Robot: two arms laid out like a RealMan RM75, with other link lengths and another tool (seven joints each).
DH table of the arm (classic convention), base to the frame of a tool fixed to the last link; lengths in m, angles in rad. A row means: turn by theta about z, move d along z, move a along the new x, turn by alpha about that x. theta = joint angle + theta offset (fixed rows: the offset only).
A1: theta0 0, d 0.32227, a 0, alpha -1.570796
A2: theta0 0, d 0, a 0, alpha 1.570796
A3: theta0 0, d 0.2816, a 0, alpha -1.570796
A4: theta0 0, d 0, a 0, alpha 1.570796
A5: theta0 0, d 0.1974, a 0, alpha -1.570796
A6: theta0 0, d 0, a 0, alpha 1.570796
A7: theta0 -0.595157, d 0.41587, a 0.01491, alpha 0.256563
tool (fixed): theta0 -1.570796, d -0.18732, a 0, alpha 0
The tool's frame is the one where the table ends.
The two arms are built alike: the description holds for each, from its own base.
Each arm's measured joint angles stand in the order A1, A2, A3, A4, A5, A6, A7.
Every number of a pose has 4 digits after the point.
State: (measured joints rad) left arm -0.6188 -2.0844 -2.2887 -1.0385 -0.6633 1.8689 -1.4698; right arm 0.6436 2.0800 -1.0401 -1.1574 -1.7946 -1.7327 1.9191
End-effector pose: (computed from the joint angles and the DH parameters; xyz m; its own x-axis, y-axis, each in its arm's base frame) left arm -0.2132 0.2880 -0.0025 -0.6325 0.7348 0.2452 0.7393 0.6671 -0.0919; right arm 0.1165 0.3060 0.0019 -0.1778 0.9023 0.3928 0.8432 0.3455 -0.4119
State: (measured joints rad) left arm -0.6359 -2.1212 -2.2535 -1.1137 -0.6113 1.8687 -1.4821; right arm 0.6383 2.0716 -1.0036 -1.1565 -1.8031 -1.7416 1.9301
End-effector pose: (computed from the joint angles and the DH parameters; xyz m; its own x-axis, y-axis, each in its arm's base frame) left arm -0.2069 0.2893 -0.0112 -0.5718 0.7709 0.2806 0.7706 0.6220 -0.1386; right arm 0.1215 0.3106 0.0095 -0.1480 0.9005 0.4089 0.8522 0.3259 -0.4093
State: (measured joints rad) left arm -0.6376 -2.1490 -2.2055 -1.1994 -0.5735 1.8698 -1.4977; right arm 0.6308 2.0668 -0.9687 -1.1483 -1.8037 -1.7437 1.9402
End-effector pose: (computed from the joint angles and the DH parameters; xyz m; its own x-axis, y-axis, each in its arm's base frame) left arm -0.2026 0.2900 -0.0158 -0.5073 0.8001 0.3201 0.7967 0.5770 -0.1796; right arm 0.1251 0.3149 0.0158 -0.1068 0.8988 0.4251 0.8576 0.2996 -0.4180
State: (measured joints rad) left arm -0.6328 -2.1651 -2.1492 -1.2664 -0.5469 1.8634 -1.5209; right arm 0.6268 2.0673 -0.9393 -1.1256 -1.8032 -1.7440 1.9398
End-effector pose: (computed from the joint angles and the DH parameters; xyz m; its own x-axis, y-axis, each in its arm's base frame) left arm -0.2006 0.2908 -0.0194 -0.4534 0.8174 0.3553 0.8106 0.5439 -0.2171; right arm 0.1278 0.3175 0.0182 -0.0673 0.8993 0.4321 0.8581 0.2731 -0.4347
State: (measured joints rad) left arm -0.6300 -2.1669 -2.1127 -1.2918 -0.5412 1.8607 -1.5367; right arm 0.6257 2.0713 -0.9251 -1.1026 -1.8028 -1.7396 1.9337
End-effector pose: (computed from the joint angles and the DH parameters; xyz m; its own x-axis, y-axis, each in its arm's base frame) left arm -0.1999 0.2904 -0.0209 -0.4281 0.8263 0.3661 0.8150 0.5280 -0.2387; right arm 0.1290 0.3186 0.0170 -0.0415 0.9007 0.4325 0.8564 0.2550 -0.4489
